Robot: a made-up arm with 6 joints. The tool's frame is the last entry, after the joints. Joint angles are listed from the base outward.
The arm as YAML. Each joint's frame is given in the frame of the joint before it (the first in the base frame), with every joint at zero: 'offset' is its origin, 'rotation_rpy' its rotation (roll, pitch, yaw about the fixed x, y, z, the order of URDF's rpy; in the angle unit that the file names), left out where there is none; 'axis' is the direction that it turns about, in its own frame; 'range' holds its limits. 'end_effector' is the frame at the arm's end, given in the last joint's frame.
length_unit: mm
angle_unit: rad
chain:
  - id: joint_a
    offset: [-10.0, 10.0, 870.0]
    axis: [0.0, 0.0, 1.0]
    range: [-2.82, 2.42]
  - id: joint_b
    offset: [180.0, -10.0, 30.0]
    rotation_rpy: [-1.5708, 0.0, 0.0]
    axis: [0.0, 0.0, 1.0]
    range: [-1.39, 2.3]
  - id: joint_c
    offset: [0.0, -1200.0, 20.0]
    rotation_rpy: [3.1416, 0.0, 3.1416]
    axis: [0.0, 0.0, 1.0]
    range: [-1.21, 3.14]
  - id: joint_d
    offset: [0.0, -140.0, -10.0]
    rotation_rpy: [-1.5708, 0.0, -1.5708]
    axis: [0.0, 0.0, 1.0]
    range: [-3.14, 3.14]
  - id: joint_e
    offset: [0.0, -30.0, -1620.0]
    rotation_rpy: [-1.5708, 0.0, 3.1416]
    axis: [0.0, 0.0, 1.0]
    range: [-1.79, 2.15]
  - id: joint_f
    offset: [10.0, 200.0, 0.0]
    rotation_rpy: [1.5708, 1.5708, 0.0]
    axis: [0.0, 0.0, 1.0]
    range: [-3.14, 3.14]
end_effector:
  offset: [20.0, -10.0, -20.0]
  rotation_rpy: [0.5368, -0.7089, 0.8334]
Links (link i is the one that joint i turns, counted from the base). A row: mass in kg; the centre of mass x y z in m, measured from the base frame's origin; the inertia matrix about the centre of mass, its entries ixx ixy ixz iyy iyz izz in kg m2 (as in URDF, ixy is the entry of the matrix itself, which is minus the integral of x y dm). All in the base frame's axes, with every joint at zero. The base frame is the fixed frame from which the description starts. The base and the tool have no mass.
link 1: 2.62; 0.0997 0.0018 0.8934; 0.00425 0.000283 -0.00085 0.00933 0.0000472 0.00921
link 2: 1.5; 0.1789 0.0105 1.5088; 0.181 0 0 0.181 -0.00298 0.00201
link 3: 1.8; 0.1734 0.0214 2.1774; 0.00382 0 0 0.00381 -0.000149 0.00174
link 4: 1.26; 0.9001 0.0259 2.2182; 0.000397 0.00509 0.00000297 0.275 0 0.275
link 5: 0.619; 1.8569 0.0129 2.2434; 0.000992 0 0.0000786 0.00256 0 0.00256
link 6: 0.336; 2.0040 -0.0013 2.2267; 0.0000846 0 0 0.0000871 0 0.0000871
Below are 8 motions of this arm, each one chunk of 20 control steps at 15 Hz.
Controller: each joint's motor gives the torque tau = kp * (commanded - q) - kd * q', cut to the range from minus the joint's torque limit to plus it. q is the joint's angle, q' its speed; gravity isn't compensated. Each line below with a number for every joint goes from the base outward.
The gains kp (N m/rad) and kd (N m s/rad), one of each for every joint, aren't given. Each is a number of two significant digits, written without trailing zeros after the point. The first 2 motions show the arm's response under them.
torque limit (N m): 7.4 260 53 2.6 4.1 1.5
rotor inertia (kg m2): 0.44 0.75 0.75 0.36 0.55 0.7
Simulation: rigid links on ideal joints. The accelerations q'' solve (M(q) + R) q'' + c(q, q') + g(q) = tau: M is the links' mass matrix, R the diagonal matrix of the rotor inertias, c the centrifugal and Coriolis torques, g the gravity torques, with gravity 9.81 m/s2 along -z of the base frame. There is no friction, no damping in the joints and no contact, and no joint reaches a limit. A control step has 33 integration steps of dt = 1/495 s. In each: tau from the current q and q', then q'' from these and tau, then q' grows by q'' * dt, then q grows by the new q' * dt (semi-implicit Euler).
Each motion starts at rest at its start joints. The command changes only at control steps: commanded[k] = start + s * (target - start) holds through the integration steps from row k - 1 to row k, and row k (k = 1, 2, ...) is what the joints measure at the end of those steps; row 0 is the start. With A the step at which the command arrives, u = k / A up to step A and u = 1 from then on. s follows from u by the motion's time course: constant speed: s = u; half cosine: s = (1 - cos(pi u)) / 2; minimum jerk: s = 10 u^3 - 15 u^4 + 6 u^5; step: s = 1 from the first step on.
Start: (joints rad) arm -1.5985 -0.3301 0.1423 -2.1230 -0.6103 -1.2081
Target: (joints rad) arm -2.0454 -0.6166 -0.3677 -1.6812 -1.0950 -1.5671
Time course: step
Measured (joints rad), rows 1 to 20:
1: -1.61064 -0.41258 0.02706 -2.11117 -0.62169 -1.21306
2: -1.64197 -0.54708 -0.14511 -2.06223 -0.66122 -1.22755
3: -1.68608 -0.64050 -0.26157 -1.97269 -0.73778 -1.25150
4: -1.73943 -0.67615 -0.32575 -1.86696 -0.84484 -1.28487
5: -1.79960 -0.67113 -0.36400 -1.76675 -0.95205 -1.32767
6: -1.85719 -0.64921 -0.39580 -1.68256 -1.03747 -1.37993
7: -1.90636 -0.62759 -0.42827 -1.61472 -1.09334 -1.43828
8: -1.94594 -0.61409 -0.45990 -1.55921 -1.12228 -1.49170
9: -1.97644 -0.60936 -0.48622 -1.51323 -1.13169 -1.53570
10: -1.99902 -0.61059 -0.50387 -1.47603 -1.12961 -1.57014
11: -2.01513 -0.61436 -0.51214 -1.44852 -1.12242 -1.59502
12: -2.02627 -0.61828 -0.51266 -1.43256 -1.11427 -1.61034
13: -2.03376 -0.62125 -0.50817 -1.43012 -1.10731 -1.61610
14: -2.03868 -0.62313 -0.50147 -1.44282 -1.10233 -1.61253
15: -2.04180 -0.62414 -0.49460 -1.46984 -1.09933 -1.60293
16: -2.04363 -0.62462 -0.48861 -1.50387 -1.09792 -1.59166
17: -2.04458 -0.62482 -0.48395 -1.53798 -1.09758 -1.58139
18: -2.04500 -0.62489 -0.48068 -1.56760 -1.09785 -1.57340
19: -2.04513 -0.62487 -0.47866 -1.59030 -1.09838 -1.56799
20: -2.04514 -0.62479 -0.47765 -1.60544 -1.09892 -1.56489
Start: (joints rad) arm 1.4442 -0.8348 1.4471 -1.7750 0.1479 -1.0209
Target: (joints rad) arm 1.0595 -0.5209 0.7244 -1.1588 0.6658 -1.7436
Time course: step
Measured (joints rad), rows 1 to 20:
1: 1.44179 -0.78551 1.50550 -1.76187 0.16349 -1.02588
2: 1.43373 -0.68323 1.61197 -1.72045 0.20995 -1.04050
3: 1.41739 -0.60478 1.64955 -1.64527 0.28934 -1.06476
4: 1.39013 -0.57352 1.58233 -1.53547 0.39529 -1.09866
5: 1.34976 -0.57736 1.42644 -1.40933 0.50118 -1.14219
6: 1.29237 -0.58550 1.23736 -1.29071 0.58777 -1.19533
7: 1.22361 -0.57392 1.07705 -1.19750 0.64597 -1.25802
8: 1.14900 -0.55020 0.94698 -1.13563 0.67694 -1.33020
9: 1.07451 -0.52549 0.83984 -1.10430 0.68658 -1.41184
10: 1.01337 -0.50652 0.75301 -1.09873 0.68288 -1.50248
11: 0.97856 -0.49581 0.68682 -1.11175 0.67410 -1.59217
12: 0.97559 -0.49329 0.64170 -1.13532 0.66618 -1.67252
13: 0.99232 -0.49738 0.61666 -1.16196 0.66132 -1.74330
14: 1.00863 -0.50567 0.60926 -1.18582 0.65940 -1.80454
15: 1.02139 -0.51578 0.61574 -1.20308 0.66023 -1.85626
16: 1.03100 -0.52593 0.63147 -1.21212 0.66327 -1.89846
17: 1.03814 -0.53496 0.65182 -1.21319 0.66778 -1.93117
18: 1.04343 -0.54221 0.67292 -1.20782 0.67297 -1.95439
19: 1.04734 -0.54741 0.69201 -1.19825 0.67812 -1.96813
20: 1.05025 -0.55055 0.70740 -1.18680 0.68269 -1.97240
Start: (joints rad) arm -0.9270 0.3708 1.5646 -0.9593 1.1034 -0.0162
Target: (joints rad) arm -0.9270 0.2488 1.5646 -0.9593 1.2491 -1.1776
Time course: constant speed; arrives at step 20
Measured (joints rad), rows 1 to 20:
1: -0.92699 0.37319 1.56543 -0.95970 1.10701 -0.02101
2: -0.92703 0.37596 1.56220 -0.96104 1.11539 -0.03483
3: -0.92706 0.37667 1.55445 -0.96395 1.12588 -0.05815
4: -0.92704 0.37514 1.54506 -0.96854 1.13673 -0.09094
5: -0.92697 0.37165 1.53640 -0.97427 1.14702 -0.13321
6: -0.92687 0.36655 1.52984 -0.98029 1.15646 -0.18494
7: -0.92677 0.36018 1.52592 -0.98571 1.16511 -0.24571
8: -0.92668 0.35290 1.52460 -0.98983 1.17320 -0.31316
9: -0.92662 0.34505 1.52549 -0.99225 1.18097 -0.38344
10: -0.92661 0.33692 1.52803 -0.99285 1.18863 -0.45324
11: -0.92664 0.32878 1.53162 -0.99183 1.19630 -0.52079
12: -0.92670 0.32081 1.53569 -0.98953 1.20405 -0.58553
13: -0.92678 0.31313 1.53975 -0.98644 1.21189 -0.64763
14: -0.92687 0.30578 1.54345 -0.98302 1.21978 -0.70763
15: -0.92695 0.29878 1.54657 -0.97970 1.22768 -0.76616
16: -0.92702 0.29207 1.54901 -0.97682 1.23555 -0.82384
17: -0.92706 0.28561 1.55078 -0.97456 1.24335 -0.88111
18: -0.92709 0.27931 1.55196 -0.97302 1.25106 -0.93831
19: -0.92711 0.27311 1.55267 -0.97218 1.25869 -0.99562
20: -0.92710 0.26694 1.55304 -0.97193 1.26623 -1.05312

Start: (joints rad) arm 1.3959 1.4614 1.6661 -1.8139 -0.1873 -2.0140
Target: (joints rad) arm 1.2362 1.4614 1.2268 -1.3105 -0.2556 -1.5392
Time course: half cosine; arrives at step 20
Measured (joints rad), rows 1 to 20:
1: 1.39590 1.47125 1.66802 -1.81363 -0.18763 -2.01372
2: 1.39587 1.48862 1.65798 -1.81126 -0.18825 -2.01228
3: 1.39570 1.50567 1.63195 -1.80449 -0.18863 -2.00847
4: 1.39523 1.51991 1.59502 -1.79192 -0.18863 -2.00112
5: 1.39431 1.53055 1.55308 -1.77314 -0.18858 -1.98936
6: 1.39276 1.53750 1.51055 -1.74854 -0.18904 -1.97272
7: 1.39041 1.54103 1.47009 -1.71900 -0.19054 -1.95113
8: 1.38712 1.54170 1.43293 -1.68563 -0.19344 -1.92490
9: 1.38275 1.54025 1.39923 -1.64954 -0.19781 -1.89459
10: 1.37721 1.53751 1.36847 -1.61173 -0.20349 -1.86098
11: 1.37043 1.53428 1.33981 -1.57302 -0.21012 -1.82499
12: 1.36241 1.53123 1.31238 -1.53409 -0.21729 -1.78761
13: 1.35317 1.52882 1.28544 -1.49552 -0.22458 -1.74983
14: 1.34280 1.52736 1.25860 -1.45785 -0.23161 -1.71267
15: 1.33140 1.52691 1.23184 -1.42163 -0.23812 -1.67707
16: 1.31916 1.52741 1.20549 -1.38746 -0.24395 -1.64394
17: 1.30629 1.52866 1.18024 -1.35603 -0.24899 -1.61411
18: 1.29304 1.53038 1.15697 -1.32803 -0.25321 -1.58831
19: 1.27971 1.53229 1.13665 -1.30423 -0.25660 -1.56716
20: 1.26663 1.53413 1.12025 -1.28532 -0.25913 -1.55119

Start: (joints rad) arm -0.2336 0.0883 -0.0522 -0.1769 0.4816 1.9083
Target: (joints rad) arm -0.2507 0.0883 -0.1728 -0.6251 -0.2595 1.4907
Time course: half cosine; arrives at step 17
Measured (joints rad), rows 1 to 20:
1: -0.23359 0.09056 -0.06115 -0.17726 0.48078 1.90796
2: -0.23358 0.09694 -0.08148 -0.17973 0.47557 1.90621
3: -0.23364 0.10534 -0.10742 -0.18618 0.46239 1.90156
4: -0.23384 0.11320 -0.13521 -0.19798 0.43913 1.89264
5: -0.23423 0.11884 -0.16198 -0.21587 0.40519 1.87847
6: -0.23485 0.12171 -0.18562 -0.23993 0.36125 1.85865
7: -0.23574 0.12219 -0.20503 -0.26966 0.30878 1.83327
8: -0.23690 0.12107 -0.22005 -0.30412 0.24969 1.80292
9: -0.23830 0.11922 -0.23137 -0.34211 0.18602 1.76854
10: -0.23989 0.11731 -0.24010 -0.38226 0.11974 1.73135
11: -0.24158 0.11576 -0.24740 -0.42321 0.05278 1.69271
12: -0.24329 0.11475 -0.25420 -0.46361 -0.01298 1.65405
13: -0.24491 0.11427 -0.26106 -0.50213 -0.07571 1.61679
14: -0.24635 0.11423 -0.26809 -0.53752 -0.13354 1.58228
15: -0.24755 0.11449 -0.27511 -0.56859 -0.18465 1.55173
16: -0.24844 0.11490 -0.28169 -0.59430 -0.22733 1.52623
17: -0.24901 0.11533 -0.28730 -0.61376 -0.26005 1.50665
18: -0.24926 0.11568 -0.29154 -0.62658 -0.28217 1.49333
19: -0.24930 0.11584 -0.29428 -0.63330 -0.29467 1.48563
20: -0.24923 0.11577 -0.29563 -0.63516 -0.29969 1.48228

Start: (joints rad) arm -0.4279 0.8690 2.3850 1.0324 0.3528 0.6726
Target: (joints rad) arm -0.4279 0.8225 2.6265 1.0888 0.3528 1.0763
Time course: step
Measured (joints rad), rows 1 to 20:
1: -0.42808 0.87618 2.41434 1.03752 0.35073 0.67746
2: -0.42847 0.88045 2.46437 1.04846 0.34874 0.69179
3: -0.42888 0.87494 2.51427 1.06107 0.34897 0.71564
4: -0.42915 0.86325 2.56083 1.07284 0.35143 0.74902
5: -0.42917 0.85055 2.60372 1.08233 0.35560 0.79196
6: -0.42892 0.84045 2.64168 1.08892 0.36077 0.84447
7: -0.42847 0.83442 2.67281 1.09262 0.36622 0.90603
8: -0.42794 0.83239 2.69553 1.09390 0.37123 0.96797
9: -0.42744 0.83336 2.70934 1.09347 0.37522 1.02139
10: -0.42706 0.83614 2.71497 1.09210 0.37784 1.06534
11: -0.42684 0.83964 2.71409 1.09045 0.37897 1.09982
12: -0.42677 0.84312 2.70884 1.08899 0.37876 1.12482
13: -0.42684 0.84613 2.70133 1.08798 0.37752 1.14034
14: -0.42700 0.84844 2.69329 1.08750 0.37566 1.14637
15: -0.42721 0.85003 2.68599 1.08749 0.37359 1.14292
16: -0.42743 0.85092 2.68013 1.08780 0.37164 1.13086
17: -0.42765 0.85123 2.67601 1.08828 0.37003 1.11514
18: -0.42783 0.85111 2.67359 1.08880 0.36889 1.10010
19: -0.42797 0.85070 2.67264 1.08925 0.36822 1.08797
20: -0.42806 0.85014 2.67281 1.08957 0.36798 1.07947

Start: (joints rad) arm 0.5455 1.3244 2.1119 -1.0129 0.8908 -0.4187
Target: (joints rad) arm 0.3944 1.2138 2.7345 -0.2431 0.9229 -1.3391
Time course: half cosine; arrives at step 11
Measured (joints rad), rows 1 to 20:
1: 0.54544 1.33479 2.11826 -1.01128 0.89223 -0.42049
2: 0.54507 1.35237 2.12180 -1.00550 0.89581 -0.42843
3: 0.54406 1.36744 2.12097 -0.99365 0.89943 -0.44552
4: 0.54197 1.37622 2.12444 -0.97252 0.90158 -0.47206
5: 0.53834 1.37715 2.14101 -0.93921 0.90193 -0.50800
6: 0.53270 1.36957 2.17588 -0.89220 0.90099 -0.55335
7: 0.52461 1.35398 2.23094 -0.83022 0.89954 -0.60811
8: 0.51357 1.33172 2.30437 -0.75121 0.89846 -0.67228
9: 0.49909 1.30511 2.39125 -0.65440 0.89881 -0.74591
10: 0.48116 1.27748 2.48492 -0.54691 0.90175 -0.82901
11: 0.46052 1.25268 2.57732 -0.43960 0.90831 -0.92164
12: 0.43882 1.23432 2.66057 -0.34315 0.91876 -1.02382
13: 0.41822 1.22436 2.72873 -0.26511 0.93211 -1.13010
14: 0.40061 1.22239 2.77821 -0.20889 0.94641 -1.22814
15: 0.38709 1.22616 2.80808 -0.17439 0.95937 -1.31674
16: 0.37786 1.23291 2.82014 -0.15904 0.96910 -1.39590
17: 0.37248 1.24031 2.81829 -0.15879 0.97456 -1.46562
18: 0.37020 1.24695 2.80742 -0.16905 0.97570 -1.52589
19: 0.37023 1.25224 2.79222 -0.18539 0.97330 -1.57670
20: 0.37186 1.25607 2.77638 -0.20398 0.96860 -1.61804

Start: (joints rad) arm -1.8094 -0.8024 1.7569 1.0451 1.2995 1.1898
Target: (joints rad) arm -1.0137 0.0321 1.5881 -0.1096 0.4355 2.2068
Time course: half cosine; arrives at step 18
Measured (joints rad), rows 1 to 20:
1: -1.80933 -0.80803 1.76005 1.04525 1.30059 1.19055
2: -1.80856 -0.81562 1.77713 1.04223 1.30104 1.19436
3: -1.80594 -0.81583 1.80887 1.02985 1.29704 1.20430
4: -1.80042 -0.80332 1.84859 1.00313 1.28555 1.22226
5: -1.79133 -0.77534 1.88784 0.95967 1.26446 1.24935
6: -1.77823 -0.72991 1.92301 0.90032 1.23235 1.28600
7: -1.76026 -0.66813 1.95160 0.82814 1.18889 1.33223
8: -1.73595 -0.59547 1.96534 0.74628 1.13513 1.38805
9: -1.70281 -0.51799 1.95547 0.65775 1.07284 1.45345
10: -1.65642 -0.43749 1.92407 0.56577 1.00324 1.52843
11: -1.58876 -0.35364 1.88207 0.47326 0.92749 1.61296
12: -1.49297 -0.26981 1.83472 0.37985 0.84760 1.70624
13: -1.36536 -0.19001 1.78557 0.28409 0.76631 1.80449
14: -1.19093 -0.11779 1.73791 0.18749 0.68736 1.90090
15: -0.96259 -0.05574 1.69455 0.09126 0.61445 1.99021
16: -0.70948 -0.00492 1.65555 -0.00176 0.55116 2.07007
17: -0.49112 0.03423 1.61746 -0.08429 0.49961 2.14026
18: -0.34159 0.06056 1.57862 -0.14783 0.45951 2.20080
19: -0.25620 0.07405 1.54330 -0.18846 0.42963 2.25173
20: -0.22041 0.07723 1.51808 -0.20764 0.40911 2.29308

